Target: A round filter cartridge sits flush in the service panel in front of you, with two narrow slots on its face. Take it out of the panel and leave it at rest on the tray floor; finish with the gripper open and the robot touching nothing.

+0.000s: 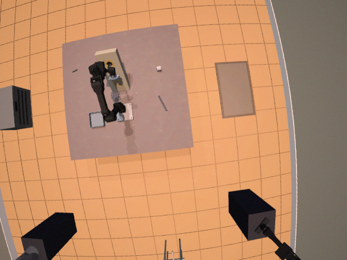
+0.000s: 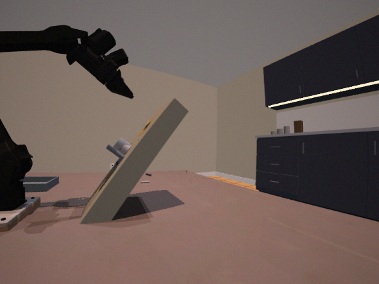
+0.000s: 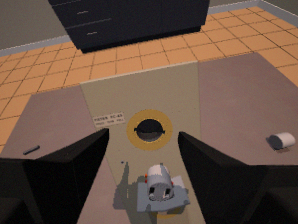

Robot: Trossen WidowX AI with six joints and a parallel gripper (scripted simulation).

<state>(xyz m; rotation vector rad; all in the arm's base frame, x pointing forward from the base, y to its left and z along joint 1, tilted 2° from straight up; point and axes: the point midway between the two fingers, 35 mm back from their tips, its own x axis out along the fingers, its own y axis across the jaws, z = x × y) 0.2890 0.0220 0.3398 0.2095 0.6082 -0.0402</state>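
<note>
Now: gripper tip 3 cm past the round grey cartridge and 16 cm above it. Round my gripper tip: grey bracket 4 cm behind, 19 cm below; then grey tray 39 cm behind, 26 cm to the left, 33 cm below; then tan service panel 2 cm ahead, 18 cm below.
</note>
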